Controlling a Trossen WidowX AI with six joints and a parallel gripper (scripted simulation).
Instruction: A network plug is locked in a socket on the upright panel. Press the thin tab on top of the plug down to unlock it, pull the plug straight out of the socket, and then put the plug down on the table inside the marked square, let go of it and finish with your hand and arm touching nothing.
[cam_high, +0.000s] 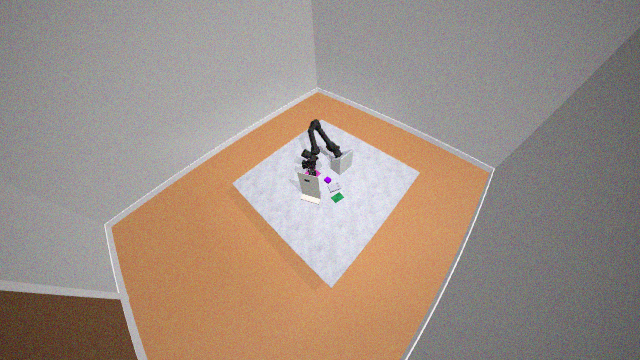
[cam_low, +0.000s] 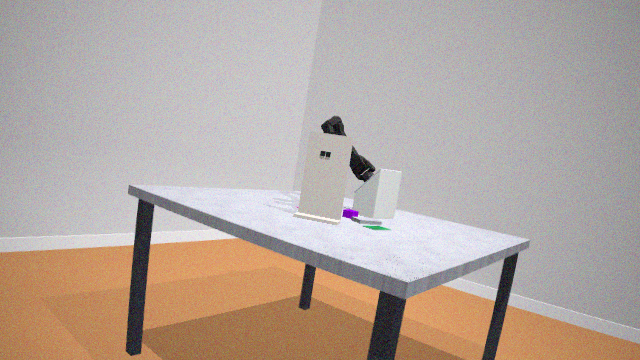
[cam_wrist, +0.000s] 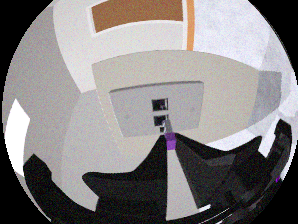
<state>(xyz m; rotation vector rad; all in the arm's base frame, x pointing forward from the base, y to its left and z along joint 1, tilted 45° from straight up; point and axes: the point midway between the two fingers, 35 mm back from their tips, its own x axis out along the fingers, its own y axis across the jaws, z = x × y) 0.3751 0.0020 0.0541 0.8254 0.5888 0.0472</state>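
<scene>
Right now the magenta patch is 250 mm below my gripper tip, 160 mm behind it and 140 mm to the right of it. Round my gripper tip: grey panel 100 mm below, 50 mm ahead, 10 mm to the left; then purple plug 10 mm ahead.
</scene>
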